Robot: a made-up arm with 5 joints.
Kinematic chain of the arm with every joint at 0, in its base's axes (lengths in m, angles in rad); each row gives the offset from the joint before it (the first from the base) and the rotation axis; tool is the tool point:
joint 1: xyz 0 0 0.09 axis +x
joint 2: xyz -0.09 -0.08 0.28 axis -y
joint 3: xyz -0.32 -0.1 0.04 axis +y
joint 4: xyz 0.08 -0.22 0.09 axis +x
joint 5: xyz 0.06 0.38 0 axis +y
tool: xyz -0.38 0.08 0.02
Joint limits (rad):
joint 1: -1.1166..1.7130
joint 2: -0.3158..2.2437
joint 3: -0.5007..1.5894
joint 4: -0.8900..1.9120
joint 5: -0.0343..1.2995
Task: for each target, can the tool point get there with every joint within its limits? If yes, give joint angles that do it. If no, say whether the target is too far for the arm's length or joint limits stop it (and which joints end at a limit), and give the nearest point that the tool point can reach.
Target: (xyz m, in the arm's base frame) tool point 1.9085 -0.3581 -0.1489
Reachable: no: too far | nearest point 0.4343 -0.0887 0.0308 | short by 1.509 m
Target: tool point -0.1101 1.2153 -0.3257
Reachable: no: joint limits stop it (at a limit: joint 1, joint 3) | nearest point -0.1026 0.6773 -0.3147 | short by 0.538 m
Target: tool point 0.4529 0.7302 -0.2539
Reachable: no: joint limits stop it (at a limit: joint 1, joint 2, joint 3, joint 5) | nearest point 0.0882 0.6508 -0.2728 | short by 0.374 m
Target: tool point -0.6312 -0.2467 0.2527
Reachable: yes | joints 0.4092 1.4823 0.8469 0.7531 0.3301
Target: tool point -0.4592 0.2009 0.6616
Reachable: yes | joints -0.7652 1.2556 1.1122 0.7882 0.6553
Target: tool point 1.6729 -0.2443 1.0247
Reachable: no: too far | nearest point 0.2903 -0.1769 0.7669 | short by 1.408 m
